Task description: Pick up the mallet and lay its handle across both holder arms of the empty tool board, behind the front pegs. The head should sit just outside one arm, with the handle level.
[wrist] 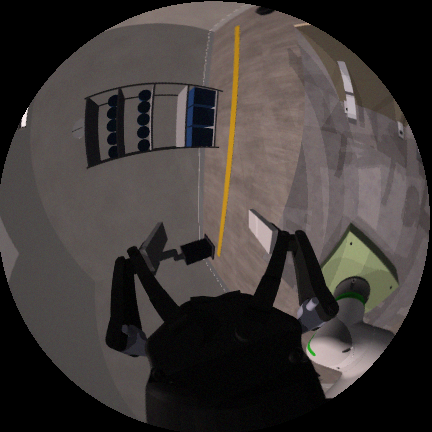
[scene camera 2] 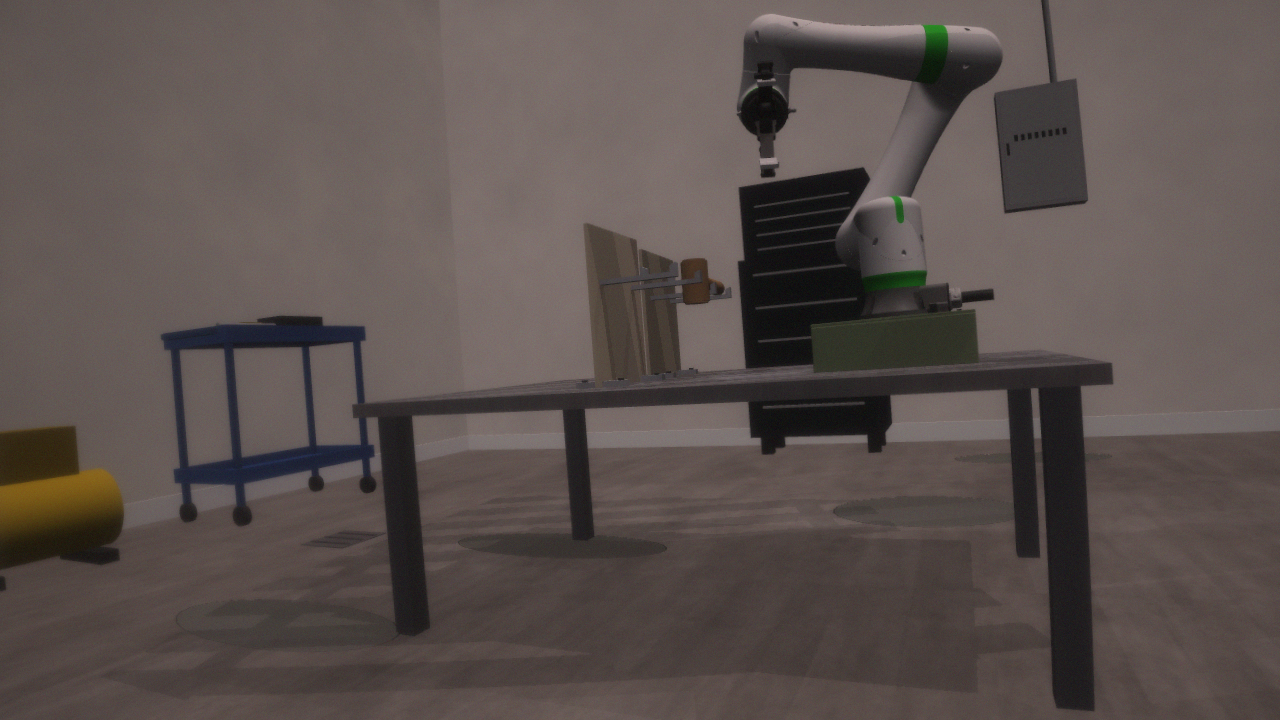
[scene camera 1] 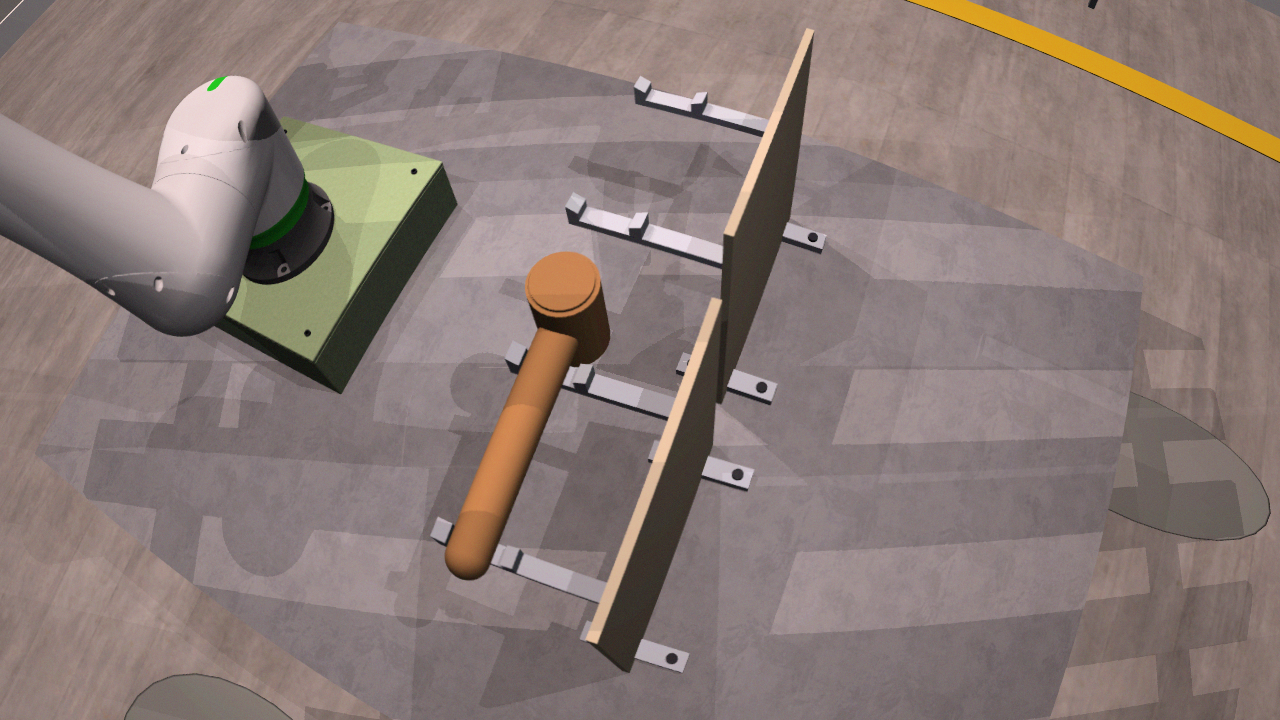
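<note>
The orange-brown mallet (scene camera 1: pixel 514 429) (scene camera 2: pixel 694 281) lies across the two arms of one tool board (scene camera 1: pixel 671 510), its handle between the tip pegs and the second pegs. Its head is just outside one arm, towards the empty board. The empty tool board (scene camera 1: pixel 760 259) (scene camera 2: pixel 613 313) stands beside it, with an upper arm (scene camera 1: pixel 738 118) and a lower arm (scene camera 1: pixel 684 243), both bare. My gripper (scene camera 2: pixel 766 120) (wrist: pixel 206 224) is open and empty, high above the table and well apart from the mallet. The mallet does not show in the wrist view.
The green base block (scene camera 1: pixel 384 179) (scene camera 2: pixel 895 342) (wrist: pixel 362 255) carries the robot on the table (scene camera 2: pixel 537 400). Metal feet of the boards lie on the table. A black drawer cabinet (scene camera 2: pixel 792 313) and a blue cart (scene camera 2: pixel 268 337) stand beyond the table. A shelf rack (wrist: pixel 92 132) shows in the wrist view.
</note>
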